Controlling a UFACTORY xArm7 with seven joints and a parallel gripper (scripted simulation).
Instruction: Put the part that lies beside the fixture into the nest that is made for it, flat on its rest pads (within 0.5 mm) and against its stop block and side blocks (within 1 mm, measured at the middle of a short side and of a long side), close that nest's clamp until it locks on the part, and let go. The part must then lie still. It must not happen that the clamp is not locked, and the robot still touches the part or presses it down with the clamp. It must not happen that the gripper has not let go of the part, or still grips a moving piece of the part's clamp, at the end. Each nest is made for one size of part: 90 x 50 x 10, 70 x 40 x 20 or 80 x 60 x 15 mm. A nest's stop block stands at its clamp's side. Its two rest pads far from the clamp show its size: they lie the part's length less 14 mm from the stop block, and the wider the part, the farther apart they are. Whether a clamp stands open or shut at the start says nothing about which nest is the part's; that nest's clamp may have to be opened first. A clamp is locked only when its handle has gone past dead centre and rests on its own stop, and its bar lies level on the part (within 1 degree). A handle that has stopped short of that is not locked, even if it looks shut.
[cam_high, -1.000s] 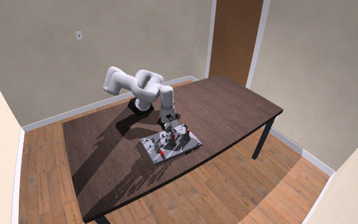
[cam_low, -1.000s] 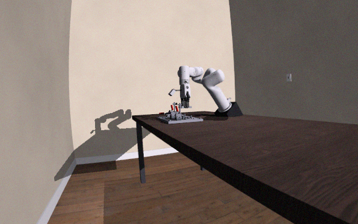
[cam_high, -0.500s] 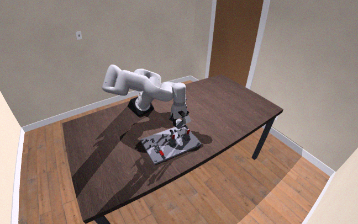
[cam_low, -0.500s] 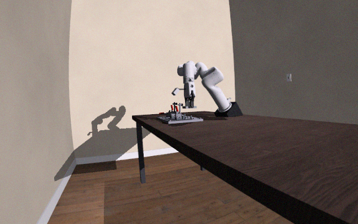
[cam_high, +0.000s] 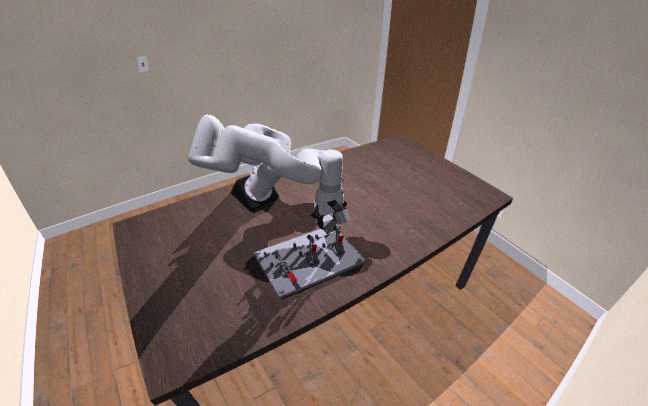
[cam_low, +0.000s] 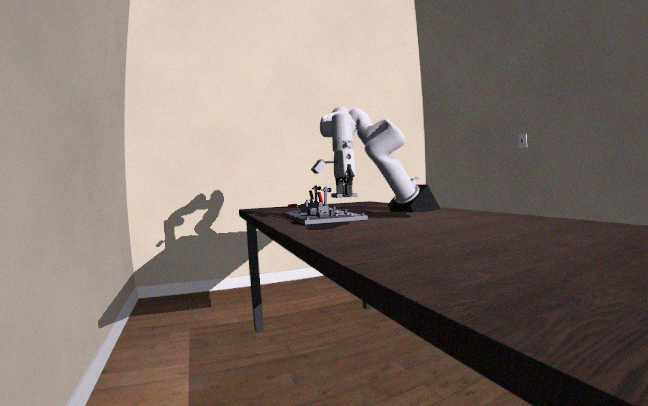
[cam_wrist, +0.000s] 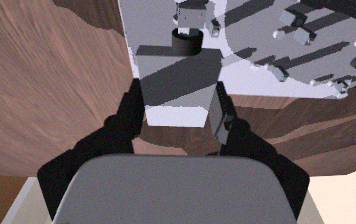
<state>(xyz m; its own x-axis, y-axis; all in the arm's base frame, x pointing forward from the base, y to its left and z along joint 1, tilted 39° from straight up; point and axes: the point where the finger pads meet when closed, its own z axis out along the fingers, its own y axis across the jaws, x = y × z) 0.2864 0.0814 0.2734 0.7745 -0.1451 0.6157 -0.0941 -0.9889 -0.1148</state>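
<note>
My gripper is now 1 cm above the grey flat part.
</note>
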